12 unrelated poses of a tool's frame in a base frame.
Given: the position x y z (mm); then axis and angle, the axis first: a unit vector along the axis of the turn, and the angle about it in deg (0 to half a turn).
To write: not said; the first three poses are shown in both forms.
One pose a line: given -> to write
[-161, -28, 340, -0.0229, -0.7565, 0.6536, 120.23] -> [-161, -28, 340, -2.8, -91.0, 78.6]
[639, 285, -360, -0.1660, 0.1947, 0.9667, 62.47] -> [639, 285, -360, -10.4, 12.2, 60.4]
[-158, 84, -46, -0.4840, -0.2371, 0.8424, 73.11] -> [-158, 84, -46, -35.4, -17.3, 61.6]
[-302, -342, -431, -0.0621, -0.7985, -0.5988, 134.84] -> [-302, -342, -431, -8.4, -107.7, -80.7]
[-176, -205, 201, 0.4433, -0.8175, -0.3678, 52.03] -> [-176, -205, 201, 23.1, -42.5, -19.1]
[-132, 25, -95, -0.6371, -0.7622, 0.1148, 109.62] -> [-132, 25, -95, -69.8, -83.6, 12.6]
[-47, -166, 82, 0.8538, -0.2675, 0.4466, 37.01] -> [-47, -166, 82, 31.6, -9.9, 16.5]
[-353, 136, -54, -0.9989, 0.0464, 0.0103, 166.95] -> [-353, 136, -54, -166.8, 7.7, 1.7]
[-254, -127, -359, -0.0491, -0.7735, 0.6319, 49.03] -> [-254, -127, -359, -2.4, -37.9, 31.0]
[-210, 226, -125, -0.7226, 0.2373, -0.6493, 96.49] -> [-210, 226, -125, -69.7, 22.9, -62.6]
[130, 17, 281, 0.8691, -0.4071, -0.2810, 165.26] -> [130, 17, 281, 143.6, -67.3, -46.4]
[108, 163, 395, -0.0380, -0.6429, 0.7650, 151.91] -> [108, 163, 395, -5.8, -97.7, 116.2]
